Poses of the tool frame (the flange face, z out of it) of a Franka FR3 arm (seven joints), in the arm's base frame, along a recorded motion.
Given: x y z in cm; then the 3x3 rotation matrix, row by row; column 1 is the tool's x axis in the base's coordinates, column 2 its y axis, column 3 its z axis. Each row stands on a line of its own.
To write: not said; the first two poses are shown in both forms.
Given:
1:
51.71, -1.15, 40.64
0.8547, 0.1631, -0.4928
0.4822, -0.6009, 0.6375
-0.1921, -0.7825, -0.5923
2:
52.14, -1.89, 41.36
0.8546, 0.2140, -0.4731
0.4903, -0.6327, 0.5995
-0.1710, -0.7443, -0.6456
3:
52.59, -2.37, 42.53
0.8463, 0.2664, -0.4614
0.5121, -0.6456, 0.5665
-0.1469, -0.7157, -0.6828
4:
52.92, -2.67, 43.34
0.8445, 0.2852, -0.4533
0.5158, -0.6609, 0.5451
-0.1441, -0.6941, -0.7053
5:
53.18, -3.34, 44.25
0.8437, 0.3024, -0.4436
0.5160, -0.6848, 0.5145
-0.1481, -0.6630, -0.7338
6:
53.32, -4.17, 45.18
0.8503, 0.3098, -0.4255
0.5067, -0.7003, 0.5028
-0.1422, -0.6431, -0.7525
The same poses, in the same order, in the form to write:
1:
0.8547, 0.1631, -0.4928, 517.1
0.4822, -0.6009, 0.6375, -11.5
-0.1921, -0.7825, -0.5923, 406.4
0, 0, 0, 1

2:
0.8546, 0.2140, -0.4731, 521.4
0.4903, -0.6327, 0.5995, -18.9
-0.1710, -0.7443, -0.6456, 413.6
0, 0, 0, 1

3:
0.8463, 0.2664, -0.4614, 525.9
0.5121, -0.6456, 0.5665, -23.7
-0.1469, -0.7157, -0.6828, 425.3
0, 0, 0, 1

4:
0.8445, 0.2852, -0.4533, 529.2
0.5158, -0.6609, 0.5451, -26.7
-0.1441, -0.6941, -0.7053, 433.4
0, 0, 0, 1

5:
0.8437, 0.3024, -0.4436, 531.8
0.5160, -0.6848, 0.5145, -33.4
-0.1481, -0.6630, -0.7338, 442.5
0, 0, 0, 1

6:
0.8503, 0.3098, -0.4255, 533.2
0.5067, -0.7003, 0.5028, -41.7
-0.1422, -0.6431, -0.7525, 451.8
0, 0, 0, 1

